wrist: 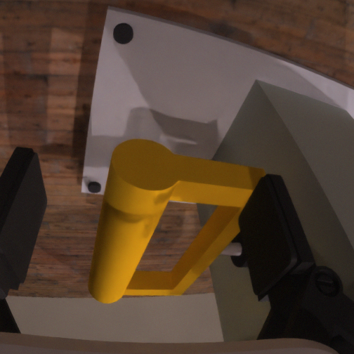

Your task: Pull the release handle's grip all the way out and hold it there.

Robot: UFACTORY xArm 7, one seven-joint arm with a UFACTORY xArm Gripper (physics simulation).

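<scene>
The yellow release handle (127, 225) has a thick round grip bar on the left, joined by two arms to a thinner back bar. A pale rod (231, 249) runs from the back bar to a dark collar, partly hidden by the right finger. My gripper (149, 186) is wide open, with nothing held. In the view, the grip bar appears between the two fingers, with a gap on each side. The right finger overlaps the handle's upper back corner; whether they touch cannot be told.
A grey-green box-like housing (300, 135) stands on the right, behind the handle. It stands on a pale plate (165, 55) with dark round bolts (123, 33) at its corners. Brown wood planks (45, 90) lie to the left. A pale surface (125, 317) crosses the bottom.
</scene>
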